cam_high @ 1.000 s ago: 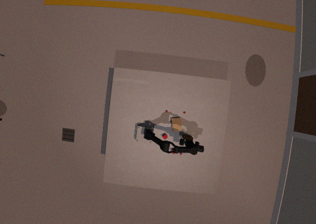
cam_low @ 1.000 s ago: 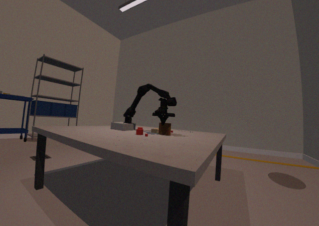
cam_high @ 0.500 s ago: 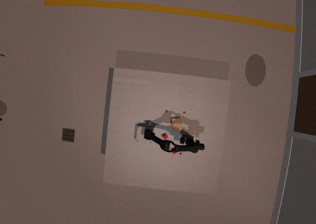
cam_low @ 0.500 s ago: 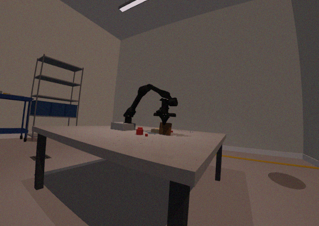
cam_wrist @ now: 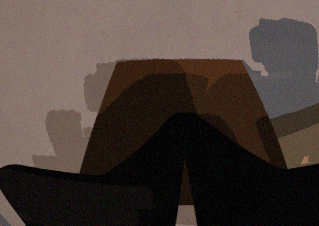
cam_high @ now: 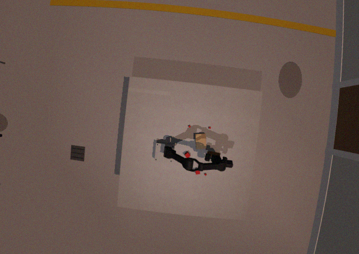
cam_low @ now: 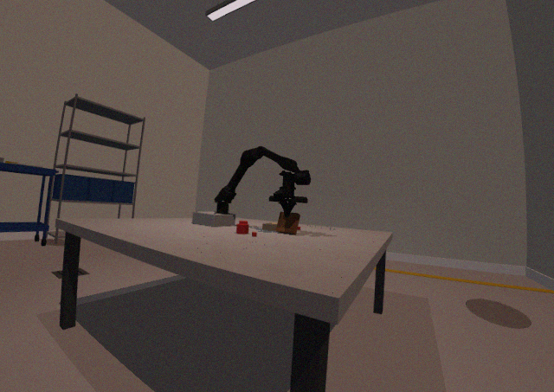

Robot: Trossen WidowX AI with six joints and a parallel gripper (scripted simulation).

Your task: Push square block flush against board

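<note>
My gripper tip is 20 mm to the right of the square block and 30 mm above it. From my gripper tip the other things lie so: board (130 mm behind, 110 mm to the left, 60 mm below).
</note>
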